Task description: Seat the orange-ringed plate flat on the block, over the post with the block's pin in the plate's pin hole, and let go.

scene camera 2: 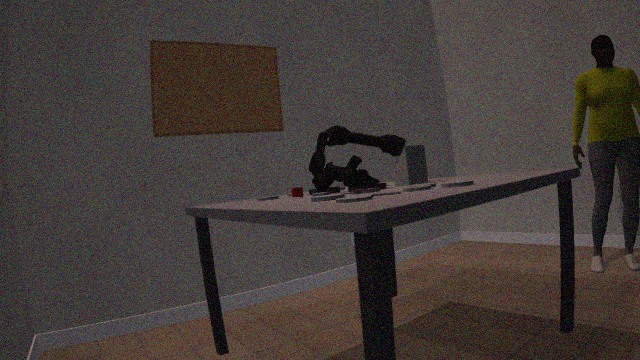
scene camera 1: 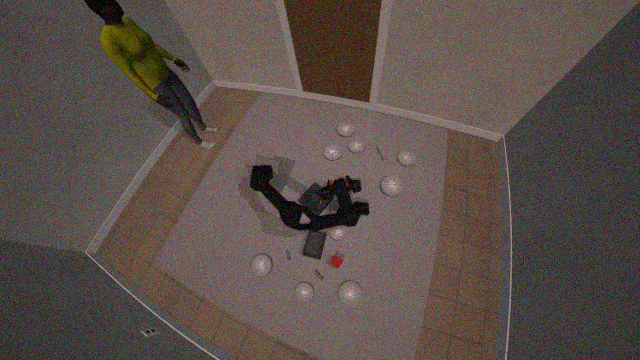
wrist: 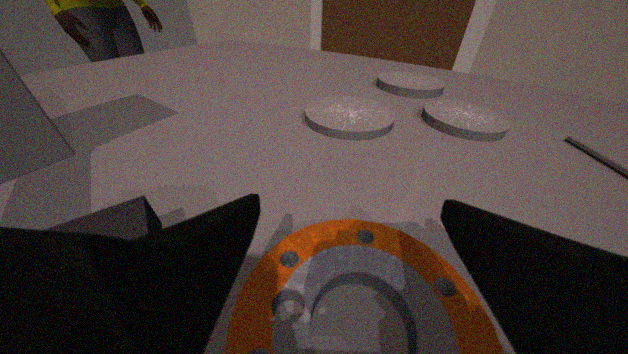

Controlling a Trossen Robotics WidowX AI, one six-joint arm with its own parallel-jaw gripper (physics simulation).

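Pixels of known places: gripper, between the fingertips: (scene camera 2: 376, 182) (scene camera 1: 337, 177) (wrist: 350, 205); arm's base, origin of its link: (scene camera 2: 407, 157) (scene camera 1: 266, 171).
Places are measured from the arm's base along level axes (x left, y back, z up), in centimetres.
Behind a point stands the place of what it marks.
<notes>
The orange-ringed plate (scene camera 1: 335, 182) (wrist: 330, 232) @(x 6.9, y -32.1, z -11.2 cm) lies on the table beside the block, apart from it. In the wrist view its pin hole shows left of the large centre hole, and its near part is cut off. My gripper (scene camera 1: 339, 180) @(x 7.2, y -32.8, z -9.1 cm) (wrist: 350, 205) @(x 7.2, y -32.8, z -9.1 cm) is open, with one finger at each side of the plate and nothing held. The dark block (scene camera 1: 316, 199) @(x -6.1, y -25.2, z -8.6 cm) (wrist: 112, 217) @(x 1.4, y -22.0, z -10.0 cm) sits to the plate's left; in the wrist view the left finger covers most of it, and its post and pin do not show there.
Pale discs (scene camera 1: 332, 152) @(x 23.5, y -26.9, z -11.5 cm) (wrist: 349, 117) @(x 22.1, y -27.6, z -11.4 cm) lie beyond the plate, with a thin rod (scene camera 1: 381, 153) @(x 27.5, y -53.0, z -11.8 cm) (wrist: 597, 156) @(x 28.1, y -52.2, z -12.1 cm) to their right. A tall grey box (scene camera 2: 416, 165) @(x 5.1, y -1.0, z -4.2 cm) (wrist: 30, 125) @(x 2.9, y -6.8, z -8.8 cm) stands at the left in the wrist view. A dark box (scene camera 1: 314, 245) @(x -26.9, y -28.9, z -12.2 cm) and a red cube (scene camera 1: 336, 261) @(x -31.9, y -40.2, z -8.4 cm) (scene camera 2: 297, 192) @(x -30.3, y -41.4, z -10.5 cm) are behind the arm.
</notes>
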